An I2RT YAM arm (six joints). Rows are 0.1 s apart.
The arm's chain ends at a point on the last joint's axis. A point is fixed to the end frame.
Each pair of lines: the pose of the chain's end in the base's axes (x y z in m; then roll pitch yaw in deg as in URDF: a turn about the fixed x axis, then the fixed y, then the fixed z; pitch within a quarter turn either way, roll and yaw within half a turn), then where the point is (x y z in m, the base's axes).
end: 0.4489 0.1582 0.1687 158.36 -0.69 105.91
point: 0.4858 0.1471 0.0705
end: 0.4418 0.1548 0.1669 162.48 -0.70 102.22
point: 0.4709 0.1398 0.0666
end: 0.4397 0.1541 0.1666 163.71 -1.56 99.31
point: 0.4656 0.1388 0.0655
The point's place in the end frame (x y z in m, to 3 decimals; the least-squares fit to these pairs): -0.022 -0.006 0.103
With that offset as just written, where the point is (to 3 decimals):
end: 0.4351 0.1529 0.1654 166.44 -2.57 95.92
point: 0.455 0.137 0.063
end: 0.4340 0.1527 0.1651 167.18 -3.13 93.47
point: 0.452 0.137 0.062
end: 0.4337 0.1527 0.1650 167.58 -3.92 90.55
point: 0.450 0.138 0.062
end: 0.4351 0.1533 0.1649 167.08 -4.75 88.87
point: 0.452 0.139 0.062
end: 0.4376 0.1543 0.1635 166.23 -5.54 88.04
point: 0.456 0.142 0.060
